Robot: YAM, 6 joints.
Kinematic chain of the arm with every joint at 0, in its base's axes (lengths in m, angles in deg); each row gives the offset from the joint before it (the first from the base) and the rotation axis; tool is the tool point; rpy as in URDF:
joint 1: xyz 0 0 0.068 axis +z
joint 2: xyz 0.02 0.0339 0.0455 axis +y
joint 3: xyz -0.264 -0.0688 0 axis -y
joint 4: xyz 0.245 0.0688 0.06 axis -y
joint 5: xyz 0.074 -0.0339 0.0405 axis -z
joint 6: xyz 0.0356 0 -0.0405 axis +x
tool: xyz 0 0 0 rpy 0 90 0
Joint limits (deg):
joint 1: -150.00..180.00
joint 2: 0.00..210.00
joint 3: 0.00..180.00
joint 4: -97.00..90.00
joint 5: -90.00..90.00
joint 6: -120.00..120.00
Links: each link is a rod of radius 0.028 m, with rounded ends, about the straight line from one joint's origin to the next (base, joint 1, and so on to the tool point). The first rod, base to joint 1, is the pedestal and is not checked.
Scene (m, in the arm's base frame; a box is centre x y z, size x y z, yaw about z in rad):
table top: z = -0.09
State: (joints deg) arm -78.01 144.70 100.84 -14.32 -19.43 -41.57
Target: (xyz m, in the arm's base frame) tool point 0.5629 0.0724 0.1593
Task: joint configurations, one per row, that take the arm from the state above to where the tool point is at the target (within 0.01 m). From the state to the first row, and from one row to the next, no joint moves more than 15 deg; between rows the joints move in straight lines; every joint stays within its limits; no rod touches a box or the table.
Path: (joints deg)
1: -64.02 144.46 103.55 -13.08 -20.05 -41.57
2: -50.03 144.21 106.26 -11.84 -20.67 -41.57
3: -36.05 143.97 108.97 -10.61 -21.30 -41.57
4: -22.06 143.72 111.68 -9.37 -21.92 -41.57
5: -8.07 143.48 114.39 -8.13 -22.54 -41.57
6: 5.92 143.24 117.10 -6.89 -23.16 -41.57

